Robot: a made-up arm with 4 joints.
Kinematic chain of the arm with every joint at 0, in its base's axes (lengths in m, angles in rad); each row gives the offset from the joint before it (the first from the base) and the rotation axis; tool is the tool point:
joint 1: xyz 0 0 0.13 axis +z
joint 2: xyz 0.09 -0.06 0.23 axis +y
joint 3: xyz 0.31 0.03 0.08 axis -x
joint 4: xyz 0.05 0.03 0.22 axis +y
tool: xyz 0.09 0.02 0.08
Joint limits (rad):
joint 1: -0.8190..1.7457
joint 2: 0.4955..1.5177
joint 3: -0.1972..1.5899
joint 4: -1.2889..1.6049
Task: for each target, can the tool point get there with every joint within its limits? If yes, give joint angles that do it. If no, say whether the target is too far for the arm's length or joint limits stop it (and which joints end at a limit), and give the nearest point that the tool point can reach.
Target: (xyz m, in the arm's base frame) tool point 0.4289 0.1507 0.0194
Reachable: yes | joints -0.3920 1.1978 1.3380 -0.4354
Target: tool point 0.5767 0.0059 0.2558
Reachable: yes | joints -0.5450 0.6287 1.2145 -0.6360
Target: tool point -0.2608 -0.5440 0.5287
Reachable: no: joint limits stop it (at a limit: joint 1, joint 2, joint 3, joint 4) | nearest point 0.3473 -0.4379 0.5760 | short by 0.619 m
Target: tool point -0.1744 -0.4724 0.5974
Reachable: no: joint limits stop it (at a limit: joint 1, joint 2, joint 3, joint 4) | nearest point 0.3473 -0.4379 0.5760 | short by 0.523 m
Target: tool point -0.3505 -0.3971 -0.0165
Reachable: no: joint limits stop it (at a limit: joint 1, joint 2, joint 3) | nearest point -0.3277 0.0766 0.0050 | short by 0.475 m
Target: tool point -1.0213 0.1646 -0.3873
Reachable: no: too far | nearest point -0.3346 0.1787 -0.0476 | short by 0.766 m
